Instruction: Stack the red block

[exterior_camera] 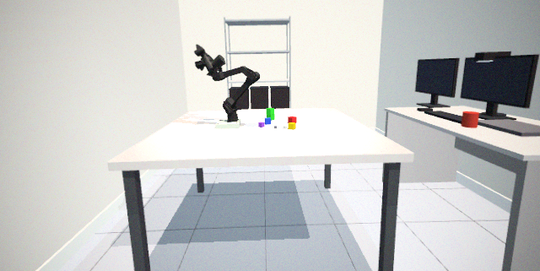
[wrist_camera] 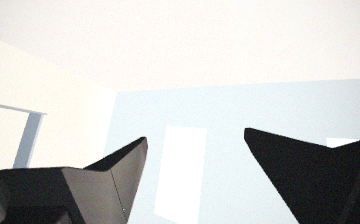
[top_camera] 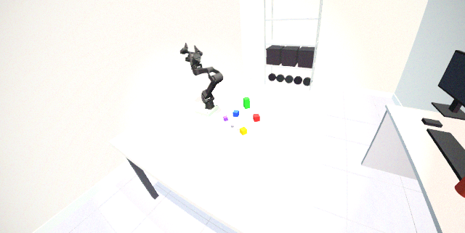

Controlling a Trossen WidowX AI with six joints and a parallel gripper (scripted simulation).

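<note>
The red block is 600 mm ahead of my gripper tip, 490 mm below it and 150 mm to the right of it. Also, from my gripper tip: purple cube 500 mm below, 390 mm ahead, 220 mm to the right; then yellow cube 570 mm ahead, 490 mm below, 320 mm to the right; then blue cube 490 mm below, 440 mm ahead, 150 mm to the right.
</note>
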